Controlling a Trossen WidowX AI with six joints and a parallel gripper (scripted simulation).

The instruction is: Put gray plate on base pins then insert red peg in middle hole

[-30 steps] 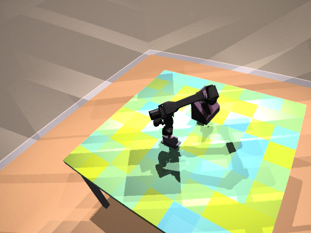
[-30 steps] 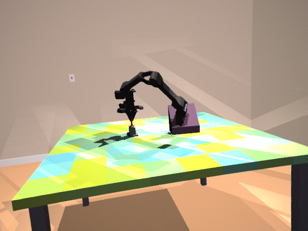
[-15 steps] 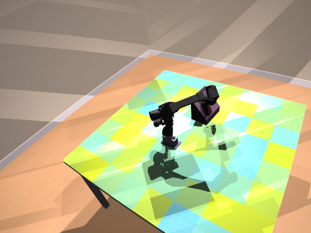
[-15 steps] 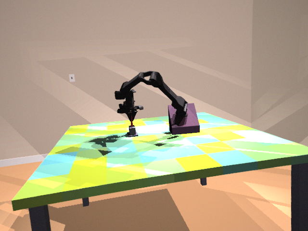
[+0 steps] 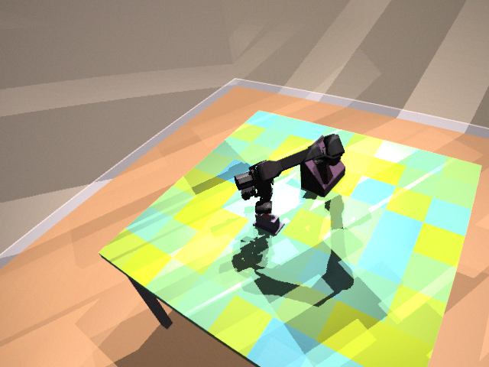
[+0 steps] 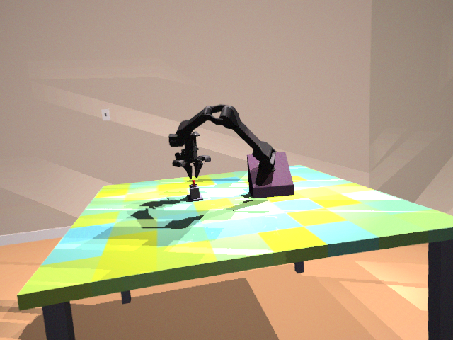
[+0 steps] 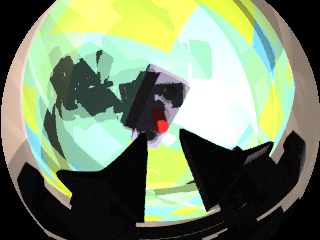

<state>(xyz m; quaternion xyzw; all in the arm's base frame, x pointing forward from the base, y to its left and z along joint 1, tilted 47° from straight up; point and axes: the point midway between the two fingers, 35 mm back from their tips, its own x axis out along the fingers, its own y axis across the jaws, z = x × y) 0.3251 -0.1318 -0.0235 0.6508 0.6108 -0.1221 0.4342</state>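
Right now the red peg is 50 mm below my gripper tip. Round my gripper tip: dark base (90 mm below); then gray plate (50 mm below).
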